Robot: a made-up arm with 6 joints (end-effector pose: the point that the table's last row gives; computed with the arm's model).
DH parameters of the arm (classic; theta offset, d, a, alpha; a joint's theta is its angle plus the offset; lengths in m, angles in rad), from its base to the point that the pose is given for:
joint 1: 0 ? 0 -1.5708
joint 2: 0.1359 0 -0.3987 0
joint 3: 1.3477 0 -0.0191 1.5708
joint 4: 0 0.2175 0 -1.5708
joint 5: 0 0 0.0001 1.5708
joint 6: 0 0.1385 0 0
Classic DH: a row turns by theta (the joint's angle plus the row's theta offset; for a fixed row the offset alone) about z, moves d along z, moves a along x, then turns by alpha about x.
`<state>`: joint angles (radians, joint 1 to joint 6).
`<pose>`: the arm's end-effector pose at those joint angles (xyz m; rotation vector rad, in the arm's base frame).
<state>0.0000 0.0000 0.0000 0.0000 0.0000 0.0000</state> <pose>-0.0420 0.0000 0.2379 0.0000 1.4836 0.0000</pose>
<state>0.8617 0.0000 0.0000 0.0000 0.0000 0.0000</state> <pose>-0.0274 -0.0319 0.2379 -0.6360 1.3836 0.6940</pose>
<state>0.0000 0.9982 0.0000 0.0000 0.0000 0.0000</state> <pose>0.0646 0.0000 0.2256 0.0000 2.4818 0.0000</pose>
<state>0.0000 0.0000 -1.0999 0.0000 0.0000 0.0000</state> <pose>-0.2794 0.0000 0.5252 0.0000 0.3837 0.0000</pose>
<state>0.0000 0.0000 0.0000 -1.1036 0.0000 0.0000</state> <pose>-0.0420 -0.0001 0.2380 -0.8118 1.3188 -0.8859</pose>
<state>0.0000 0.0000 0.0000 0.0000 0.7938 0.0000</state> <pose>-0.0747 0.0000 0.1360 0.0000 2.2774 0.0000</pose>
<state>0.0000 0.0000 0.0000 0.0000 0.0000 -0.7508</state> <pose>-0.0420 0.0000 0.2379 -0.5548 1.4079 -0.6055</pose>
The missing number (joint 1, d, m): 0.134
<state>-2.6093 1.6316 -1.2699 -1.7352 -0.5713 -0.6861</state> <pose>-0.3084 -0.2673 0.4411 0.2448 -2.1266 1.3144</pose>
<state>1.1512 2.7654 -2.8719 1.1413 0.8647 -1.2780</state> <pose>0.1950 0.6725 0.2637 -1.6773 0.9938 1.2616</pose>
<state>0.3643 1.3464 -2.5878 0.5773 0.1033 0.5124</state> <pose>0.0375 0.0227 0.8777 0.0701 0.3580 1.4463</pose>
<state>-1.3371 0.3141 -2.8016 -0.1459 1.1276 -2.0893</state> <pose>-0.1419 0.5175 0.5444 -0.1039 -0.2287 2.7760</pose>
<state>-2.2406 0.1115 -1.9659 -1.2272 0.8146 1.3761</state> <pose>0.2273 0.4399 0.5282 0.2374 -0.8495 -1.8375</pose>
